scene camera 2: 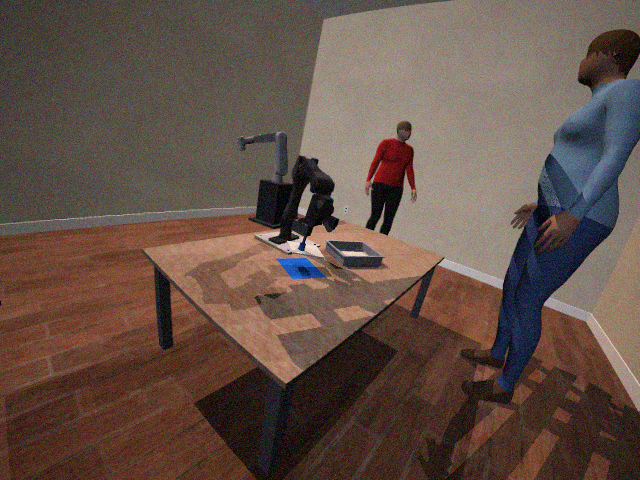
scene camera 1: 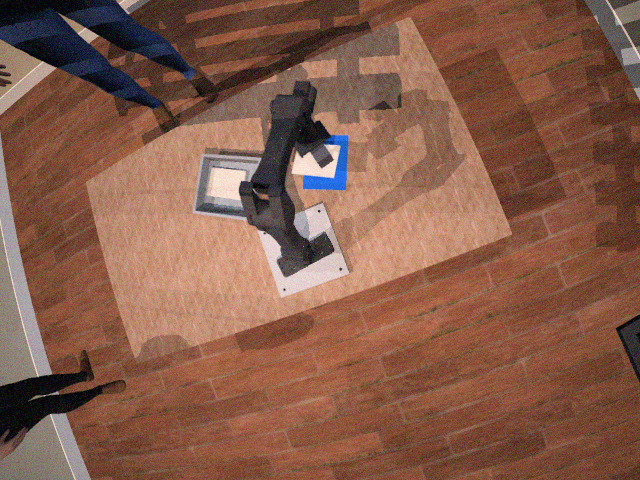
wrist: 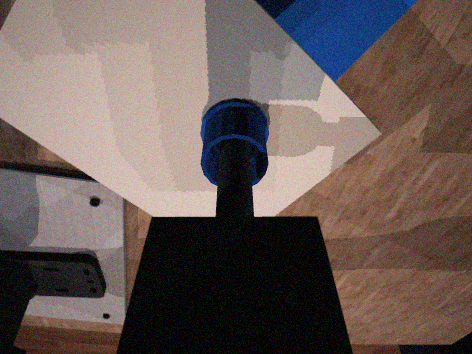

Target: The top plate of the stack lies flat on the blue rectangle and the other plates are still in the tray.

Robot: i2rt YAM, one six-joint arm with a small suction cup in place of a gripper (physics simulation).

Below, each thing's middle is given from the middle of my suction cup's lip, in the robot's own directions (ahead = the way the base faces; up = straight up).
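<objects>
Blue rectangle (scene camera 1: pixel 338 182): 9 cm below my suction cup, 1 cm ahead of it.
</objects>
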